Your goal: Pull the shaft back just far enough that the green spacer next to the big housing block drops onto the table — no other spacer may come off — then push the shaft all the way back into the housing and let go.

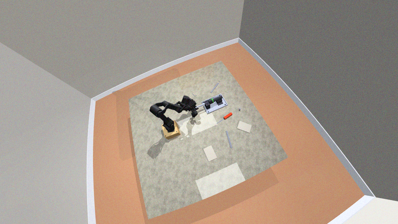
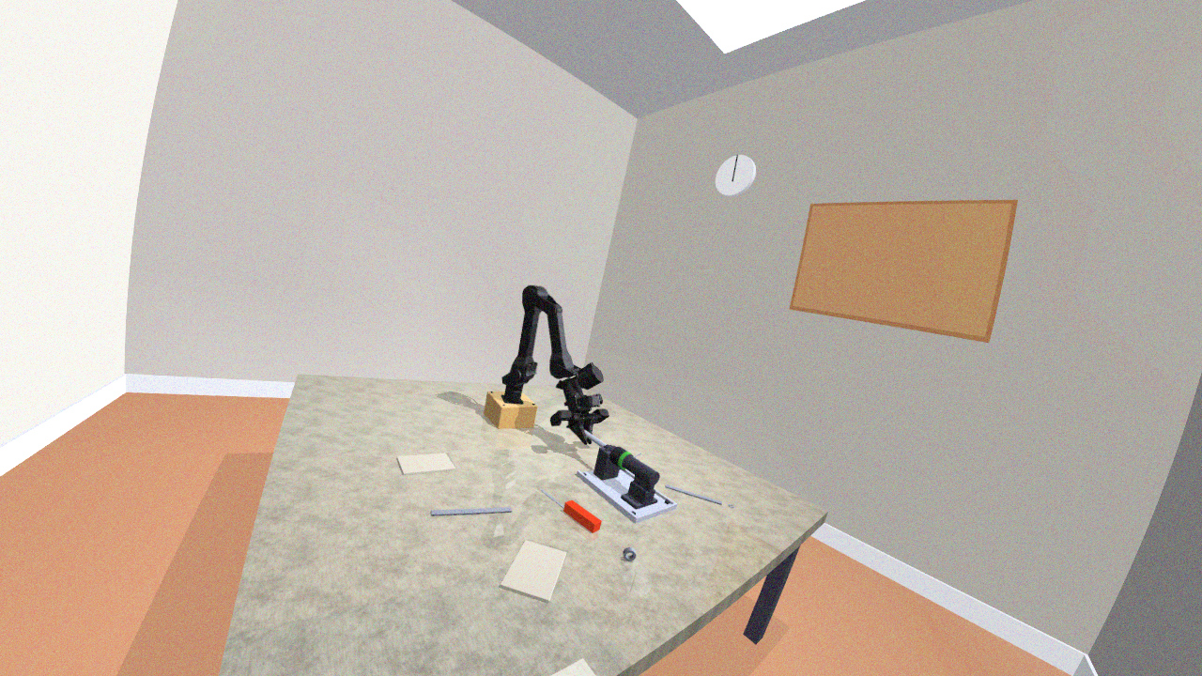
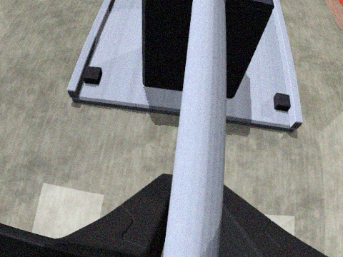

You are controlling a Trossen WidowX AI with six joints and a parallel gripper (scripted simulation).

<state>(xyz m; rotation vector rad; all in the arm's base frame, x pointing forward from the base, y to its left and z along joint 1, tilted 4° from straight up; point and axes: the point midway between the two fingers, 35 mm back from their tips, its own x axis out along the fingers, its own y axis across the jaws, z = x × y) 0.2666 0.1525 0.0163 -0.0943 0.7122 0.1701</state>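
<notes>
Now: the grey shaft 6 cm ahead of my gripper tip, 1 cm to the left of it and 2 cm above it. The rest, counted from my gripper tip: fixture: 18 cm ahead, 3 cm to the left, 1 cm below; then green spacer: 15 cm ahead, 3 cm to the left, 2 cm above.
</notes>
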